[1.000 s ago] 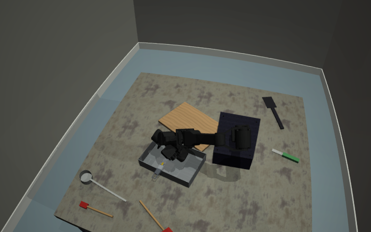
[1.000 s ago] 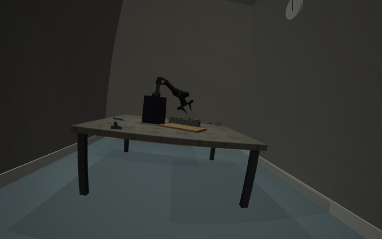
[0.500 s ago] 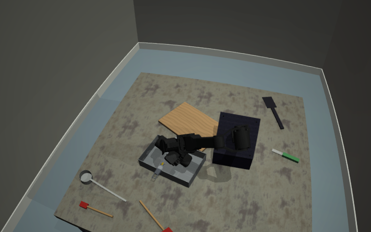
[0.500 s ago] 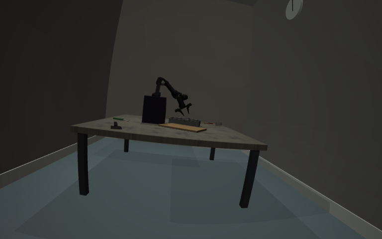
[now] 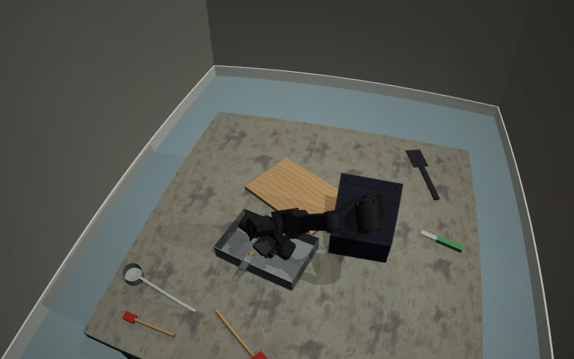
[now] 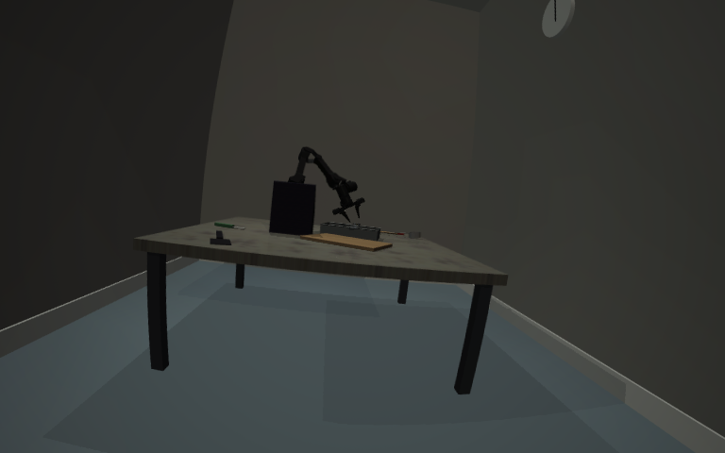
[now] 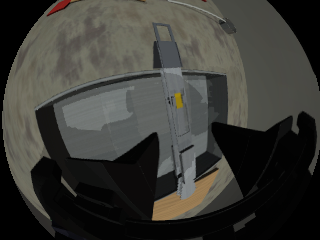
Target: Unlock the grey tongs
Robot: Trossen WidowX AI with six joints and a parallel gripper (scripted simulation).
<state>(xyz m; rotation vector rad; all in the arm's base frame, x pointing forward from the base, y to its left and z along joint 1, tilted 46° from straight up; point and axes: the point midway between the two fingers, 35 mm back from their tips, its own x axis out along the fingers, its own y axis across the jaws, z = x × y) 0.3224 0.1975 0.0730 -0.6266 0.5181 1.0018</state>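
My gripper tip is 10 mm short of the yellow lock piece, 20 mm to the right of it and 20 mm above it. Also, from my gripper tip: black spatula: 520 mm behind, 640 mm to the right, 80 mm below; dark roasting tin: 10 mm behind, 40 mm to the right, 60 mm below; wooden board: 30 mm behind, 340 mm to the right, 80 mm below.
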